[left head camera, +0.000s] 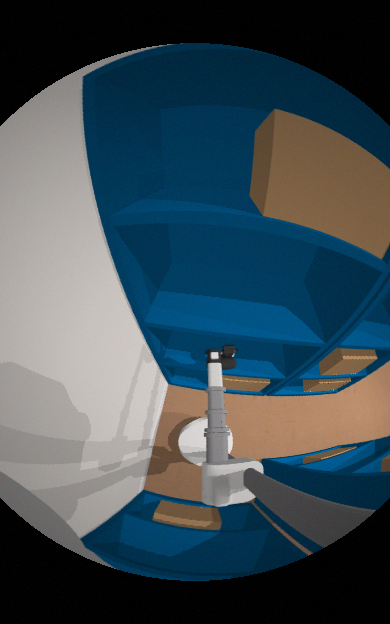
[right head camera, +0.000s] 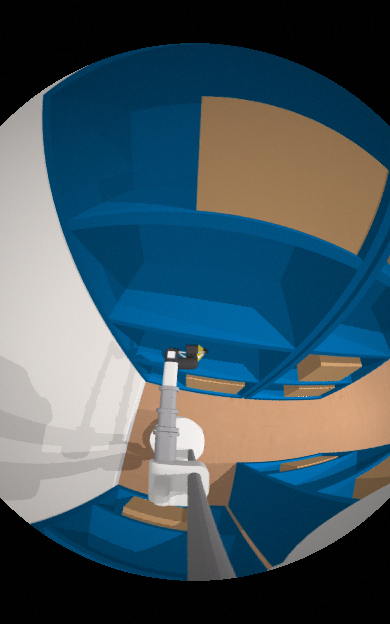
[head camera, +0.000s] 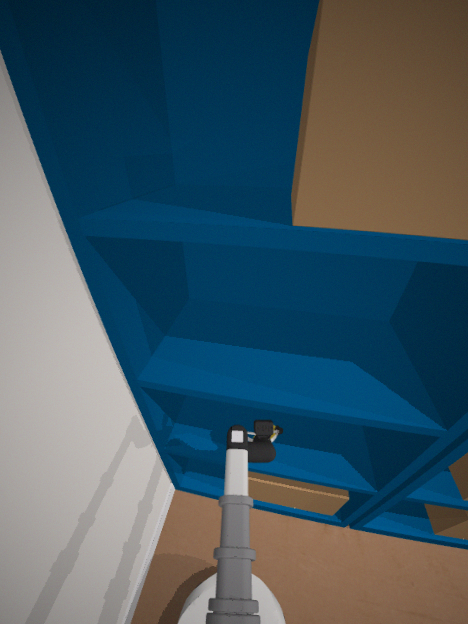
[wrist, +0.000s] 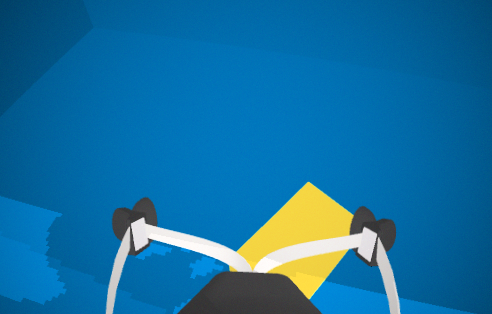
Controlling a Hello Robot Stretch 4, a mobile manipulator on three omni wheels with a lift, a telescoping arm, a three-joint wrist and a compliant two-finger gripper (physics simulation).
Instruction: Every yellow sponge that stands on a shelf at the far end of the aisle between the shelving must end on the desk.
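Places are measured from the robot's base along level axes (x ahead, y left, z up), in millimetres.
Where they show: gripper, fingertip midpoint: (left head camera: 220, 350) (wrist: 252, 221); robot's base at its link origin: (left head camera: 204, 440) (right head camera: 178, 439).
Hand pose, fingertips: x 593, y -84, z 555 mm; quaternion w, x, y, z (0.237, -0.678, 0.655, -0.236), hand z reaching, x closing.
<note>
Things, the pixels of their centre, and the offset from my fingertips. Level surfaces: height alone.
- yellow sponge at the middle of its body: (wrist: 296, 251) (right head camera: 196, 353) 13 mm back, 39 mm right, 26 mm down
- blue shelf board at its surface level: 49 mm down
- large brown box at the middle of its body: (head camera: 433, 134) (right head camera: 286, 170) (left head camera: 326, 182) 9 mm back, 238 mm right, 1001 mm up
- flat brown box at the middle of its body: (head camera: 292, 466) (right head camera: 215, 370) (left head camera: 239, 369) 4 mm back, 209 mm right, 371 mm down
A yellow sponge (wrist: 305, 215) (right head camera: 200, 349) lies on a blue shelf board (wrist: 200, 125) (head camera: 322, 461). In the wrist view it is turned at an angle, low and right of centre, and the gripper body and the right finger cover parts of it. My gripper (wrist: 252, 221) (right head camera: 203, 354) is open with its fingers wide apart. It is over the shelf, inside the lower part of the shelving. The right fingertip overlaps the sponge's right corner in the view; whether they touch I cannot tell. The desk does not show in these views.
A white wall (head camera: 55, 352) (left head camera: 45, 280) runs close along the left. A large brown box (head camera: 382, 120) (right head camera: 285, 165) stands on an upper shelf. A flat brown box (head camera: 297, 493) is on the bottom shelf below the gripper. More blue shelving (left head camera: 190, 545) stands behind the robot's base.
</note>
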